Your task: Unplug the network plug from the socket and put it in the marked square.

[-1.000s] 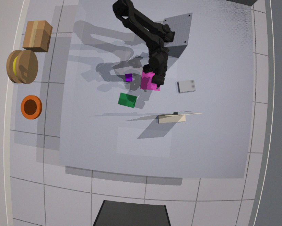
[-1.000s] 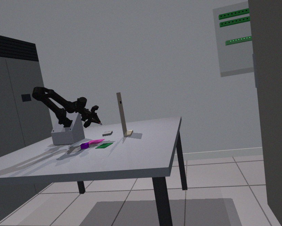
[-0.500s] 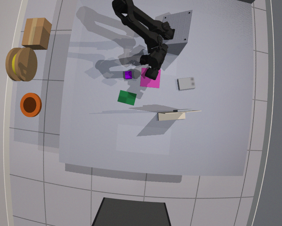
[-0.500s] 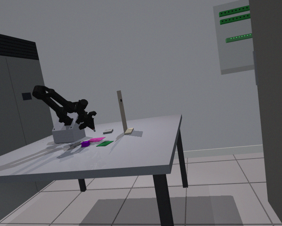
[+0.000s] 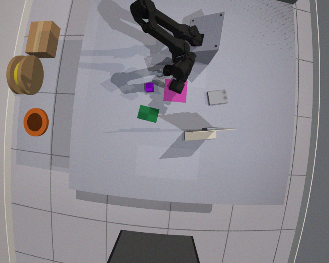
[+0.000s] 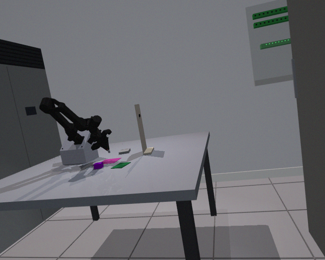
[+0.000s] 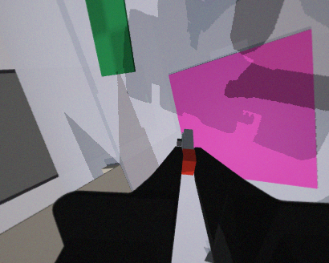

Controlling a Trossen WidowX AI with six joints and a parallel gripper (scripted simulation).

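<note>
Now: gripper tip 7 cm above the magenta square and 1 cm past it. From my gripper tip the other things lie so: green patch: 15 cm ahead, 11 cm to the right, 7 cm below; grey block: 23 cm to the left, 7 cm below, 3 cm behind; network plug: right at my gripper tip.
</note>
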